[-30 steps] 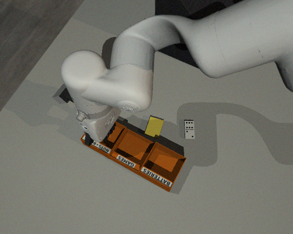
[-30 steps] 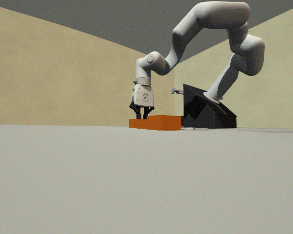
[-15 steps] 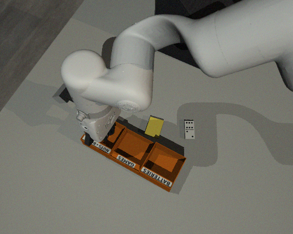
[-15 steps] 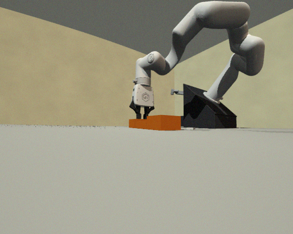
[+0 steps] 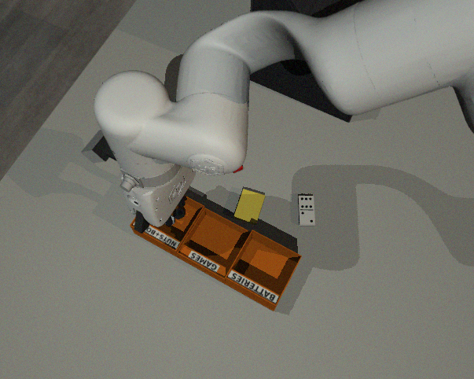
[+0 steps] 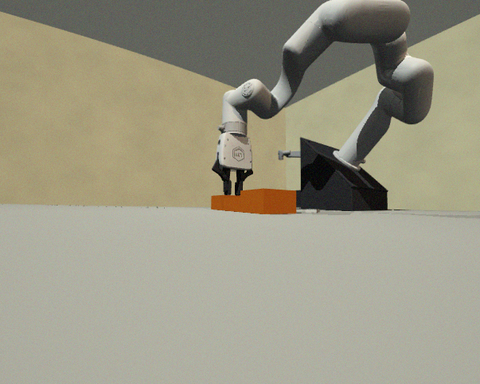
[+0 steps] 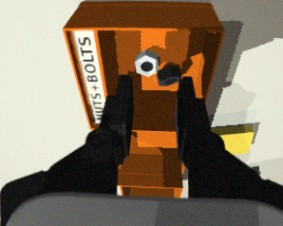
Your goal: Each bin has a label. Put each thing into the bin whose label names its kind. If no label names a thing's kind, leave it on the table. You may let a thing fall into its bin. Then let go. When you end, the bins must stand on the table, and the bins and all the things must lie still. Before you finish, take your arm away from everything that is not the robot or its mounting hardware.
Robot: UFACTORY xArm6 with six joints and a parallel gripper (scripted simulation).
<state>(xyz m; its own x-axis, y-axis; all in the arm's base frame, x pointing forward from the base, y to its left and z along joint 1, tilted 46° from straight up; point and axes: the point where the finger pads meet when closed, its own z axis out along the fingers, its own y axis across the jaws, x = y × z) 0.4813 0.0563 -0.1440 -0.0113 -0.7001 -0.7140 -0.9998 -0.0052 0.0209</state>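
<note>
Right now my hand is 50 mm above the black hex nut, 10 mm to the right of it and 10 mm past it. Round my hand: silver nut: 50 mm below, 10 mm ahead; yellow block: 100 mm to the left, 80 mm behind, 60 mm below; orange battery: 90 mm behind, 60 mm below, 50 mm to the right.
</note>
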